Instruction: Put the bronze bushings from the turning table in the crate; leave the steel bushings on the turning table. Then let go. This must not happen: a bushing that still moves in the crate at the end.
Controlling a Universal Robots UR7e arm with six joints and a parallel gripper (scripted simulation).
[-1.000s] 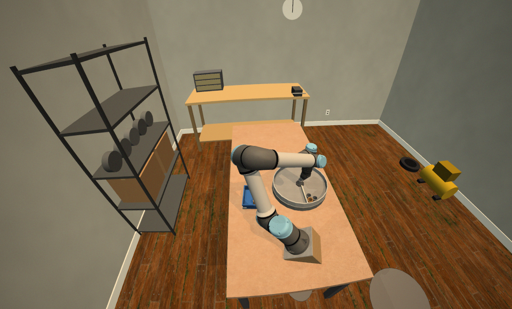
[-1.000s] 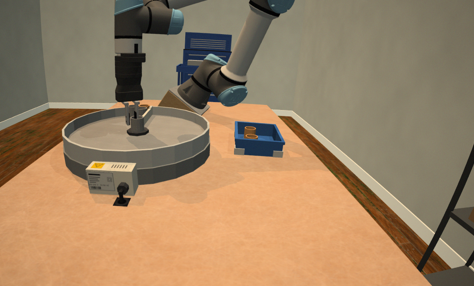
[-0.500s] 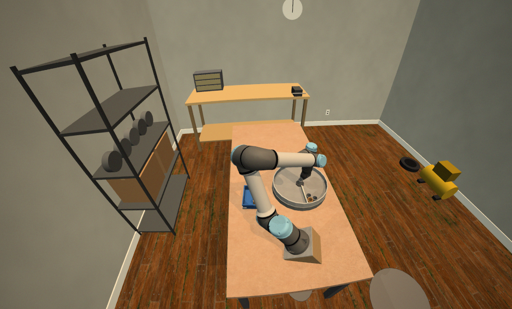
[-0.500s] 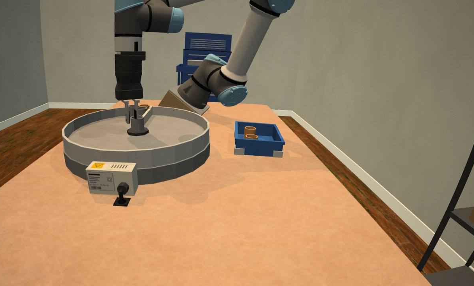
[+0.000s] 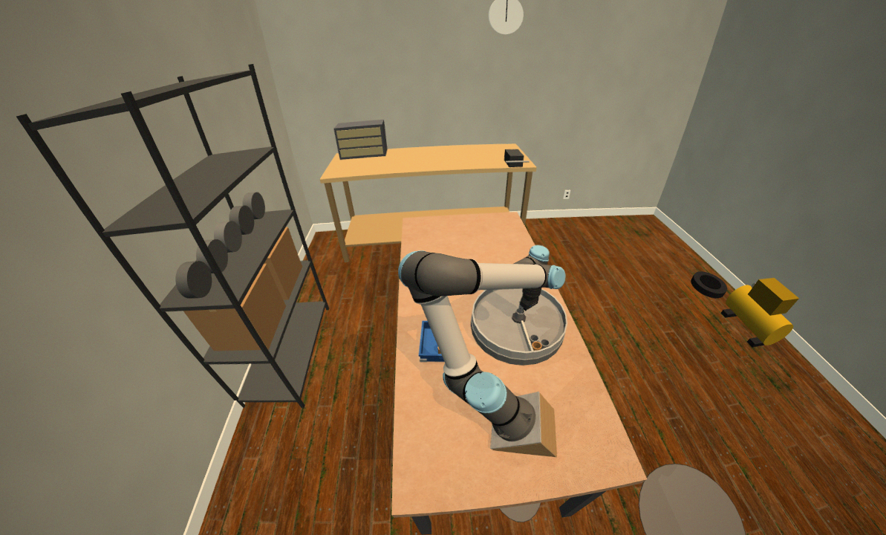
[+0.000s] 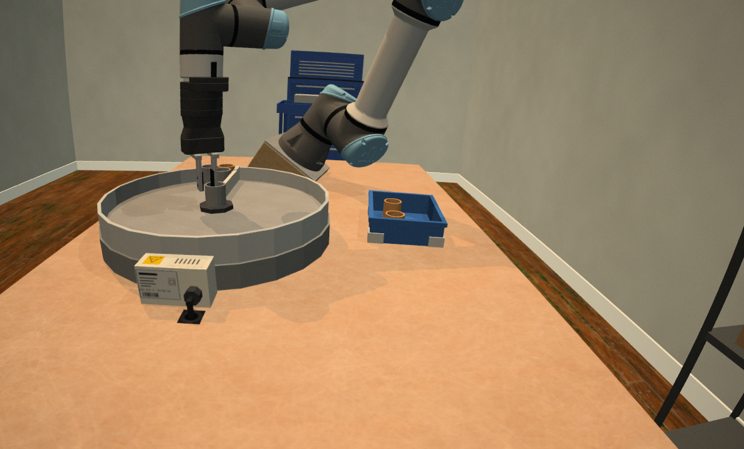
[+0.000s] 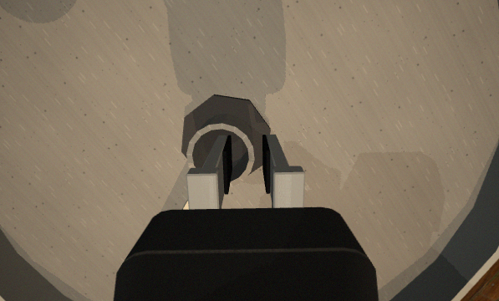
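My hand is 6 cm above the turning table, 1 cm to the right of it and 1 cm past it. From my hand the other things lie so: blue crate 39 cm to the left, 8 cm below, 3 cm behind.
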